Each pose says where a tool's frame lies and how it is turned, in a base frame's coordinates. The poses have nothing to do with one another.
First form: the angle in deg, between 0 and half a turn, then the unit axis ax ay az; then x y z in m.
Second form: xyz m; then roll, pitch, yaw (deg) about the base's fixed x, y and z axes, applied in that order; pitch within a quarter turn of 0, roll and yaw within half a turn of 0. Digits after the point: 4 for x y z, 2 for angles.
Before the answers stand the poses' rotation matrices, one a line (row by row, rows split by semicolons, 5 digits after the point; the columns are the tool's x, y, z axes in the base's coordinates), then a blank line. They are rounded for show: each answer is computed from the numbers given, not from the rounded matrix.
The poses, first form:
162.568, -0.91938, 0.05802, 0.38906, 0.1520, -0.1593, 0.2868
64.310, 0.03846, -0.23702, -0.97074, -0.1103, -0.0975, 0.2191
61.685, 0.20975, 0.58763, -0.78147, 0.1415, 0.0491, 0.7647
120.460, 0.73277, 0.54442, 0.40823, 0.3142, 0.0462, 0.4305
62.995, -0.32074, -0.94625, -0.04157, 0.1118, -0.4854, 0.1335
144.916, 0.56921, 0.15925, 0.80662, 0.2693, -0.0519, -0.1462
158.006, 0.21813, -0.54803, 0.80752, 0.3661, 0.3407, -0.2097
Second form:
0.69764 -0.22079 -0.68158; 0.01232 -0.94750 0.31953; -0.71635 -0.23131 -0.65829
0.43434 0.86962 -0.23474; -0.87995 0.46533 0.09568; 0.19244 0.16500 0.96734
0.49745 0.75276 0.43116; -0.62318 0.65584 -0.42606; -0.60349 -0.05675 0.79535
0.30222 0.24928 0.92007; 0.95306 -0.06029 -0.29672; -0.01850 0.96655 -0.25580
0.51023 0.20273 -0.83580; 0.12865 0.94289 0.30724; 0.85036 -0.26430 0.45501
-0.22918 -0.29880 0.92639; 0.62845 -0.77220 -0.09360; 0.74332 0.56074 0.36475
-0.83553 -0.53281 0.13423; 0.07204 -0.34841 -0.93457; 0.54471 -0.77119 0.32949

0.1520, -0.1593, 0.2868, -160.64, 45.75, 1.01
-0.1103, -0.0975, 0.2191, 9.68, -11.10, -63.73
0.1415, 0.0491, 0.7647, -4.08, 37.12, -51.40
0.3142, 0.0462, 0.4305, 104.82, 1.06, 72.41
0.1118, -0.4854, 0.1335, -30.15, -58.25, 14.15
0.2693, -0.0519, -0.1462, 56.96, -48.02, 110.04
0.3661, 0.3407, -0.2097, -66.87, -33.00, 175.07

